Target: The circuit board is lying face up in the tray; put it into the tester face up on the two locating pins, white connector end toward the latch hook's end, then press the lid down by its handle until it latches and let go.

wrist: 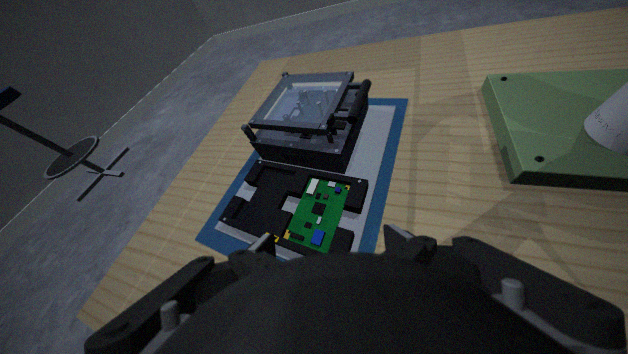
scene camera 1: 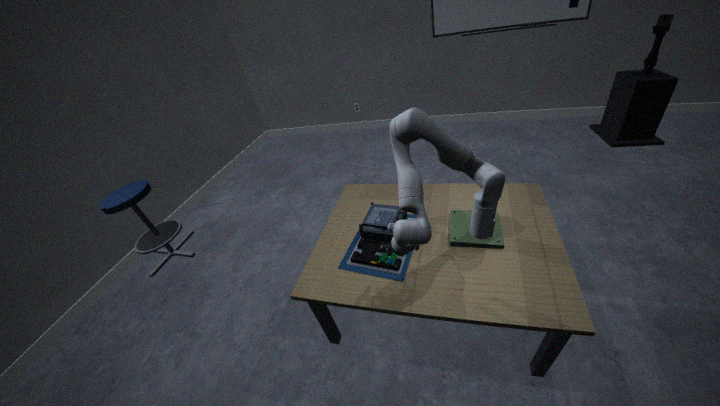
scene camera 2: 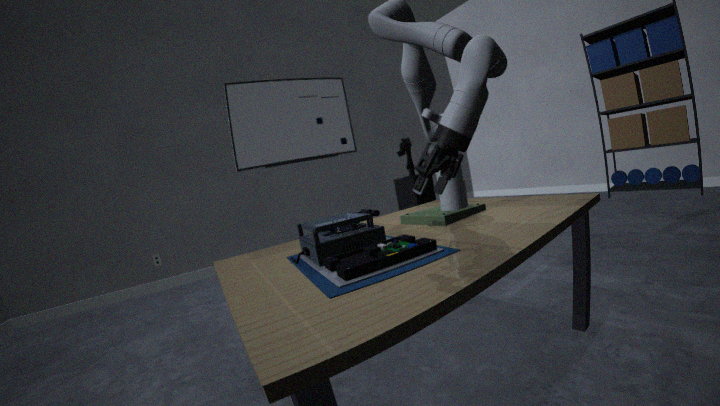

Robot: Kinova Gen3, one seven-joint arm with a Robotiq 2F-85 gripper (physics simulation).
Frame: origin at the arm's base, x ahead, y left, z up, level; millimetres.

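Seen in the pictures: gripper, between the fingertips: (wrist: 328,241) (scene camera 2: 427,193); arm's base, origin of its link: (scene camera 1: 480,231) (scene camera 2: 454,208).
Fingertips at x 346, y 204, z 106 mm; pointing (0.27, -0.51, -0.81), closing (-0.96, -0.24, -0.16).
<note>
Offsets run from my fingertips to a thing's top centre. "spot": to the spot under its first point. Level surfaces: height alone.
The green circuit board @[dy -70, dx +50, dz -104 mm] (scene camera 1: 388,258) (scene camera 2: 400,246) (wrist: 306,215) lies face up in the right part of the black tray @[spot: dy -85, dx +136, dz -114 mm] (scene camera 1: 370,252) (scene camera 2: 363,262) (wrist: 270,200), its white connector end toward the tester. The tester @[spot: dy -170, dx +121, dz -85 mm] (scene camera 1: 375,234) (scene camera 2: 347,242) (wrist: 300,155) stands directly behind the tray in the wrist view. Its clear framed lid @[dy -253, dx +96, dz -36 mm] (wrist: 287,107) is up, with a gap above the base; the black handle @[spot: dy -223, dx -8, dz -34 mm] (wrist: 359,100) (scene camera 2: 369,212) is on its right side. My gripper (scene camera 2: 430,188) (wrist: 328,241) is open and empty, well above the table and apart from the board. The arm hides the fingertips in scene camera 1.
A blue-bordered mat @[dz -130 mm] (scene camera 1: 347,264) (scene camera 2: 327,291) (wrist: 395,130) lies under tray and tester. The arm's green base plate (scene camera 1: 461,232) (scene camera 2: 428,216) (wrist: 545,115) is on the wooden table @[dz -132 mm] (scene camera 1: 529,282) (scene camera 2: 302,322) to the right. A blue stool (scene camera 1: 126,195) stands on the floor at left.
</note>
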